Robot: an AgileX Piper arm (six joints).
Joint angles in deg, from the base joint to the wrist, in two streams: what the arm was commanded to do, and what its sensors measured. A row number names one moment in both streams.
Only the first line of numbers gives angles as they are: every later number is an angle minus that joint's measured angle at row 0.
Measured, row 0:
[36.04 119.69 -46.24 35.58 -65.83 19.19]
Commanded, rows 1 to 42:
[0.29 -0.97 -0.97 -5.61 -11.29 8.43]
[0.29 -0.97 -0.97 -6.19 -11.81 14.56]
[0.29 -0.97 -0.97 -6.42 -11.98 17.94]
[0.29 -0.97 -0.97 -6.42 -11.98 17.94]
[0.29 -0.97 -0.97 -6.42 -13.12 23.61]
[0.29 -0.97 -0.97 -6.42 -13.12 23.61]
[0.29 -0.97 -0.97 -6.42 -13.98 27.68]
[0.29 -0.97 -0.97 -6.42 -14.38 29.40]
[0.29 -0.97 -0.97 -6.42 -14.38 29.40]
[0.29 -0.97 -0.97 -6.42 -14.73 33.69]
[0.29 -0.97 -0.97 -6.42 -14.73 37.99]
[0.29 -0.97 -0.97 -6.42 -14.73 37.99]
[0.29 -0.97 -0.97 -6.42 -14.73 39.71]
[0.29 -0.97 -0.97 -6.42 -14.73 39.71]
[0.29 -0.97 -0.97 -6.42 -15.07 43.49]
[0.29 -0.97 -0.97 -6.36 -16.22 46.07]
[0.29 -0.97 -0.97 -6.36 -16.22 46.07]
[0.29 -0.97 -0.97 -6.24 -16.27 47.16]
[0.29 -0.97 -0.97 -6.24 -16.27 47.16]
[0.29 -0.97 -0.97 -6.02 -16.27 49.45]
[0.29 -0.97 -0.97 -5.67 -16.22 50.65]
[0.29 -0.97 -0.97 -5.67 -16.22 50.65]
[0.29 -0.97 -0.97 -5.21 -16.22 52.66]
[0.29 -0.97 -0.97 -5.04 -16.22 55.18]
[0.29 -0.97 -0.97 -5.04 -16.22 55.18]
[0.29 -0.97 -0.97 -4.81 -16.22 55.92]
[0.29 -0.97 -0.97 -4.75 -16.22 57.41]
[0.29 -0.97 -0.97 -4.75 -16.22 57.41]
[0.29 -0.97 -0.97 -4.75 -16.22 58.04]
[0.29 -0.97 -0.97 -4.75 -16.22 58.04]
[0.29 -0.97 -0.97 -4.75 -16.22 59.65]
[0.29 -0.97 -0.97 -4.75 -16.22 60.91]
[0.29 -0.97 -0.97 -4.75 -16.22 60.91]
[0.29 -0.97 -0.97 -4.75 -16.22 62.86]
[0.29 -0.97 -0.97 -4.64 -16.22 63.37]
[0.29 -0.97 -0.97 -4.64 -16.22 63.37]
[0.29 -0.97 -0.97 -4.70 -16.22 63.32]
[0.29 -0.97 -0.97 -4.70 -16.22 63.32]
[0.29 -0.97 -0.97 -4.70 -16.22 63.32]
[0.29 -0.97 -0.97 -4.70 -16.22 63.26]
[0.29 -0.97 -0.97 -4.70 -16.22 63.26]
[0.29 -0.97 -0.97 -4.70 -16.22 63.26]
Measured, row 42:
[-0.06 0.00 0.52 -0.34 -0.46 62.17]
